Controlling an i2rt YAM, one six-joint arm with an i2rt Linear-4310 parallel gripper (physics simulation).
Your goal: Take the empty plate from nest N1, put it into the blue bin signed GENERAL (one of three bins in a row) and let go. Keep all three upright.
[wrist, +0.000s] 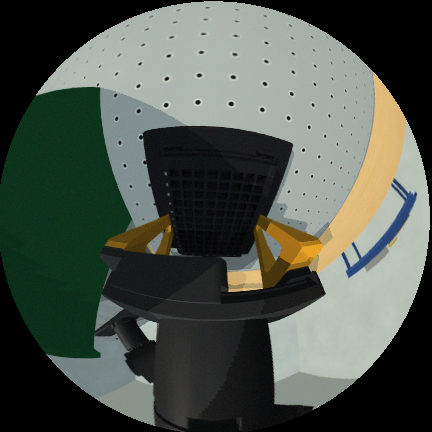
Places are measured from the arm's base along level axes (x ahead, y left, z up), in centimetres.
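Where they show: gripper, fingertip midpoint: [213, 217]; arm's base at its link origin: [120, 318].
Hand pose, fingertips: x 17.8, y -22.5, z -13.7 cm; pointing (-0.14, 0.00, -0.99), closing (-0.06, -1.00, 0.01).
Note:
Things, the pixels of their top centre, and the offset from my fingertips. "spot": a spot on its surface instead. Level surfaces: height alone.
- black plate at its top centre: [213, 224] dx +0.4, dy -0.1, dz +1.4 cm
- large dark green surface at a spot on its surface: [55, 215] spot: dx +7.3, dy +10.5, dz +6.7 cm
- perforated table top at its surface level: dz -1.2 cm
A black plate [217, 192] with a grid of open wells lies between the two yellow fingers in the wrist view. My gripper [213, 217] is shut on this plate, with one finger at each long side. The wells show no contents, though the deepest parts are dark. The plate is over the pale perforated table top; its height above the table is hard to tell. Nest N1 and the sign GENERAL cannot be made out, and I cannot identify the blue bin in this view.
A large dark green surface [55, 215] fills the left side, near the gripper. The perforated table top [215, 65] ends at a light wooden rim [387, 125] on the right. Beyond it is a blue frame-like object [386, 231]. Part of a black device [134, 337] shows at lower left.

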